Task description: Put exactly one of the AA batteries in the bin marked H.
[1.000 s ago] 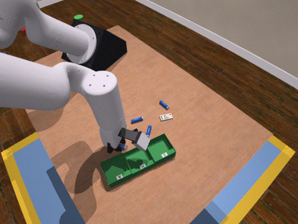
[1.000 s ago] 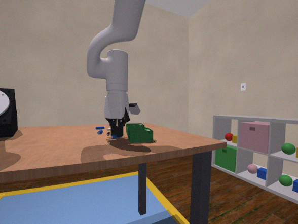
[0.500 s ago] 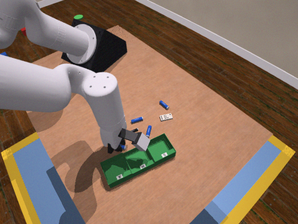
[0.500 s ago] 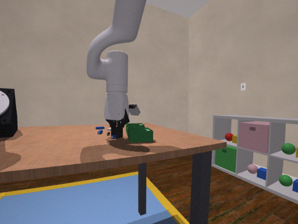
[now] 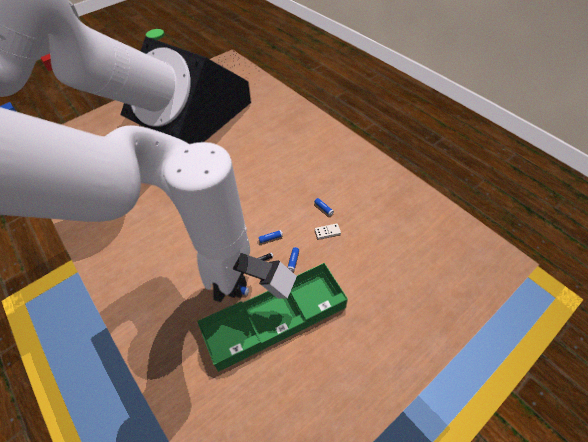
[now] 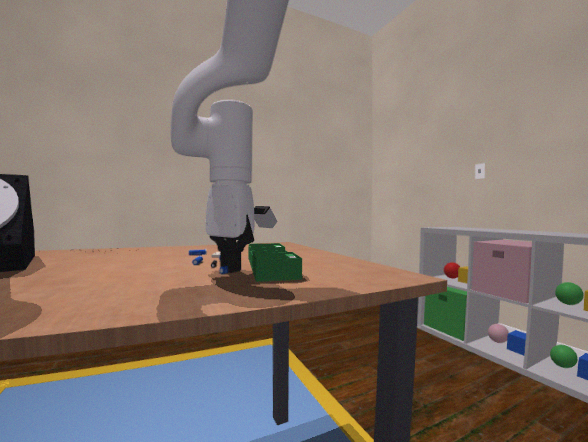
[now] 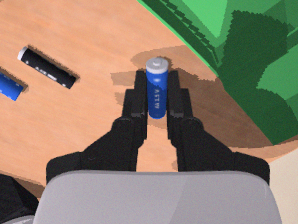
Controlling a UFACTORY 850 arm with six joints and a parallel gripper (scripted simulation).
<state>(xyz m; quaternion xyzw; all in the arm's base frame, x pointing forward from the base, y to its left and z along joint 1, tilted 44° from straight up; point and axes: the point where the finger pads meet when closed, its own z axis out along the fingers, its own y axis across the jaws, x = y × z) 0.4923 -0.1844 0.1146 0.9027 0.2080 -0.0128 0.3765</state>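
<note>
Right now my hand is 9 cm short of the green three-compartment bin and 1 cm to the right of it. The rest, counted from my hand: blue battery: 2 cm below; white domino: 22 cm to the left, 5 cm ahead, 2 cm below; thin black battery: 8 cm to the left, 2 cm below, 1 cm behind.
</note>
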